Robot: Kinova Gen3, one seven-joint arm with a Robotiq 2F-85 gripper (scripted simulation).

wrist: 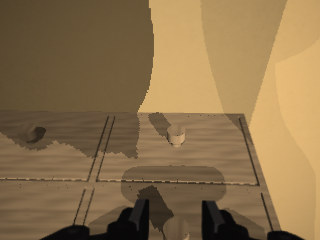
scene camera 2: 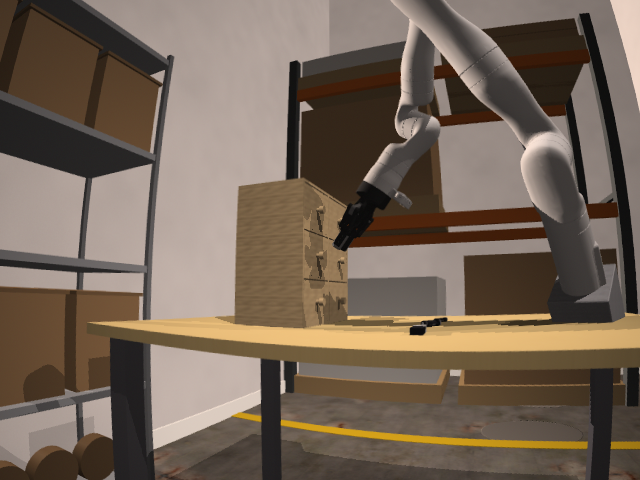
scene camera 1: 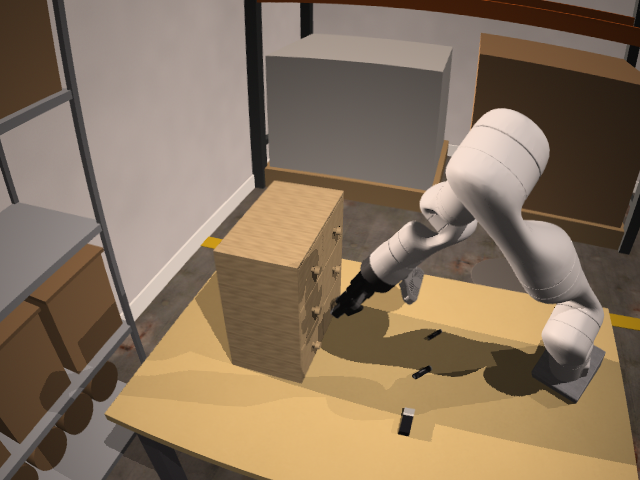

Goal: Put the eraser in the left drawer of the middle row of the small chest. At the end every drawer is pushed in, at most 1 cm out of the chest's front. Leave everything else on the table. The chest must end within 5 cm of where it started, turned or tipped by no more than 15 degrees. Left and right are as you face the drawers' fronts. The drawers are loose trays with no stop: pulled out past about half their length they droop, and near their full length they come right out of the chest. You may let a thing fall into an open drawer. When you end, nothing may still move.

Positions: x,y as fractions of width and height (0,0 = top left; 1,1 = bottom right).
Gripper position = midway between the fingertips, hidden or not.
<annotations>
The gripper shows in the wrist view (0.55,0.90), in scene camera 2 (0.53,0.52) and in scene camera 1 (0.53,0.64).
</annotations>
